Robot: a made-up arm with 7 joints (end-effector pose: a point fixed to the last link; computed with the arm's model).
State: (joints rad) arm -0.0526 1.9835 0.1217 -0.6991 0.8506 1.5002 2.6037
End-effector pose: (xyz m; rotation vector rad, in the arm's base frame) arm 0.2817 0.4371 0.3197 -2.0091 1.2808 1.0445
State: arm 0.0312 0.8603 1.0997 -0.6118 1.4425 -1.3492 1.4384
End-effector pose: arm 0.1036 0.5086 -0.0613 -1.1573 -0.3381 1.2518
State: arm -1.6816 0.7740 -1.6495 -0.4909 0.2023 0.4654 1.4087
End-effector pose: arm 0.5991 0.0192 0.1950 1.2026 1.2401 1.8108
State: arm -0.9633 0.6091 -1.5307 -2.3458 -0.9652 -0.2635 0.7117
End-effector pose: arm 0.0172 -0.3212 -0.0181 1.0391 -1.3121 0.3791
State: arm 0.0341 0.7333 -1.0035 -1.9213 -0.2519 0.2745 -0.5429
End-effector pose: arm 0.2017 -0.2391 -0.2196 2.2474 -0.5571 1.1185
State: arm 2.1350 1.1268 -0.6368 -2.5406 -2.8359 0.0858 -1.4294
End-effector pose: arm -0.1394 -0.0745 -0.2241 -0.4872 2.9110 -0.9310
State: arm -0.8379 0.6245 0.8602 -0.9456 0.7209 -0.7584 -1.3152
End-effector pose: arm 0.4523 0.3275 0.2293 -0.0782 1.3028 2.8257
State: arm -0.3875 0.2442 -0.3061 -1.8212 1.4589 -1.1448 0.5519
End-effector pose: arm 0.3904 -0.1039 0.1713 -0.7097 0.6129 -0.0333
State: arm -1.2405 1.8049 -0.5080 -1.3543 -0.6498 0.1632 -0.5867
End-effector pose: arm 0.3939 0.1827 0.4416 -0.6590 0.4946 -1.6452
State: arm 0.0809 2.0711 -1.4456 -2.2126 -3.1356 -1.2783 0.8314
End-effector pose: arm 0.1130 0.1358 -0.2171 -0.9276 2.1166 1.3258
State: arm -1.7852 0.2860 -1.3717 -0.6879 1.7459 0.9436 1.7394
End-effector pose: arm 0.4785 -0.3494 0.2128 0.8173 2.3720 -0.3278
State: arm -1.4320 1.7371 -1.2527 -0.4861 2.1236 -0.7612 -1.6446
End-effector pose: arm 0.3235 0.4109 0.3755 -0.3433 -0.7422 -2.3814
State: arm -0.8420 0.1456 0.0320 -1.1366 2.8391 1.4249 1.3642
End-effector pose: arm 0.5839 -0.0361 0.1672 0.4579 0.6473 -2.9076
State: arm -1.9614 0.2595 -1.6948 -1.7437 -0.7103 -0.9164 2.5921
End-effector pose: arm 0.1125 -0.4025 -0.0142 2.8253 -0.6385 -0.6652
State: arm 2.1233 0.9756 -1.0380 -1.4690 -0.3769 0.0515 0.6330
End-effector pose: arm -0.4798 -0.1875 0.0851 -1.6512 -1.6866 1.6628
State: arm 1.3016 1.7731 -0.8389 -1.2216 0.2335 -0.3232 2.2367
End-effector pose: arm -0.2596 0.3796 -0.1632 -0.6092 -2.5205 -0.1671
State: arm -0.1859 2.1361 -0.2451 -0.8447 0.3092 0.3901 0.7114
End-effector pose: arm 0.3565 0.4045 0.3000 -0.9855 -1.2726 -2.2918
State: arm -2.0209 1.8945 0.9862 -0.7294 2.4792 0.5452 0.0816
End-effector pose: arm -0.2992 0.4562 0.2829 -0.2098 -0.9775 -0.0667
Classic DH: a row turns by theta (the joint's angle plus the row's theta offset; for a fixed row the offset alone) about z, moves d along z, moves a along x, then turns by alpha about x. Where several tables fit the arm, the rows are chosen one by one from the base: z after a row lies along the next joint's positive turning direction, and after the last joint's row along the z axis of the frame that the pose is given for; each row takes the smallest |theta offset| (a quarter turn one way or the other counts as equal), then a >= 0, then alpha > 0; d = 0 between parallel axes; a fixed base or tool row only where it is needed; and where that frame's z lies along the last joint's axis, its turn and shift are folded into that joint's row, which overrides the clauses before.
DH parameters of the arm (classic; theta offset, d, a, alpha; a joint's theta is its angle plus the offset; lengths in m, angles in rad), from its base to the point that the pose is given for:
base (fixed): 0 0.1066 -0.0022 -1.2217
joint 1: 1.5708 -0.0087 0.0273 1.5708
joint 2: 1.2217 0.0402 0.0155 -1.5708
joint 3: -1.5708 -0.1599 0.002 -1.5708
joint 4: 0 0.0128 -0.0324 1.5708
joint 5: 0 -0.4112 -0.0025 -1.5708
joint 6: 0 -0.0494 0.0085 1.5708
joint 7: -0.7995 0 0.0301 3.1416
tool (fixed): -2.3703 0.0155 0 0

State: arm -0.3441 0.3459 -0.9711 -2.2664 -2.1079 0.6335 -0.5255
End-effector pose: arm 0.2833 -0.3154 0.1166 -0.4126 0.6435 -2.6364
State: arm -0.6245 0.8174 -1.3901 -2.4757 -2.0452 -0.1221 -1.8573
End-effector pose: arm 0.1533 -0.3308 0.0422 1.3501 1.2008 -1.4035
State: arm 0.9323 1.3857 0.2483 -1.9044 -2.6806 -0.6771 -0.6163
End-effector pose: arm 0.3234 0.2675 -0.1088 -0.4405 2.4791 0.6018
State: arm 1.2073 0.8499 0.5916 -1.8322 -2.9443 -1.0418 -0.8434
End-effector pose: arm 0.1441 0.4121 -0.0687 -1.0303 2.4676 1.3865
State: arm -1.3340 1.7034 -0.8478 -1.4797 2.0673 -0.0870 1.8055
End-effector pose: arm 0.4115 0.0494 0.4053 -0.1258 1.0734 -0.6249
